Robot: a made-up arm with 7 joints.
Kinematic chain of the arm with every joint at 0, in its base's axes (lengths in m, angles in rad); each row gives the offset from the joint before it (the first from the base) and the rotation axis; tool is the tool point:
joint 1: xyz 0 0 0.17 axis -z
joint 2: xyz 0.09 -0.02 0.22 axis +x
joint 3: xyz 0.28 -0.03 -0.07 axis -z
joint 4: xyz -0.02 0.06 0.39 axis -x
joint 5: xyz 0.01 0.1 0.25 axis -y
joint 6: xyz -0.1 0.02 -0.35 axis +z
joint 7: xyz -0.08 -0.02 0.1 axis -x
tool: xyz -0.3 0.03 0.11
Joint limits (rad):
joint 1: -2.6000..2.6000
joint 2: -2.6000..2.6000
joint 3: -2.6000..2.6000
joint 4: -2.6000..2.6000
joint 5: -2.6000..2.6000
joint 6: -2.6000..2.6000
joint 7: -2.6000..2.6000
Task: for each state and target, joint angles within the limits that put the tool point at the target. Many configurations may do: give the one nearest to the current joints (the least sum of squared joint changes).
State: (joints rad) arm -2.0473 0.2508 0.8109 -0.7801 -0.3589 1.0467 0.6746
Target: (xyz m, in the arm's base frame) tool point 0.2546 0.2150 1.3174
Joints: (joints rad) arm -1.9194 0.5233 0.9223 -0.2400 -1.2363 0.4194 0.7369
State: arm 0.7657 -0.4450 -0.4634 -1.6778 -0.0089 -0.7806 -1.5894
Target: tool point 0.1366 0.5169 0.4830
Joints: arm 0.3682 -1.1328 -0.0876 -1.3593 0.2711 -0.6575 -1.7183
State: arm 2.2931 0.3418 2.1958 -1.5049 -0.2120 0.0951 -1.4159
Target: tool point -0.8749 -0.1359 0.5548
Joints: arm 2.5726 1.0224 2.6000 -1.4119 0.4186 -0.2334 -1.6330
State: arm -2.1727 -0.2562 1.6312 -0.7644 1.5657 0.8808 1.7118
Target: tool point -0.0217 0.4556 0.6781
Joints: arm -2.2647 -0.4548 1.6766 -0.7224 1.6738 0.9436 1.7146
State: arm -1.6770 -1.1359 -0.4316 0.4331 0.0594 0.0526 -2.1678
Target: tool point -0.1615 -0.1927 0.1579
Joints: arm -1.8786 -1.5873 0.0801 0.4320 -0.0639 -0.4642 -2.2215
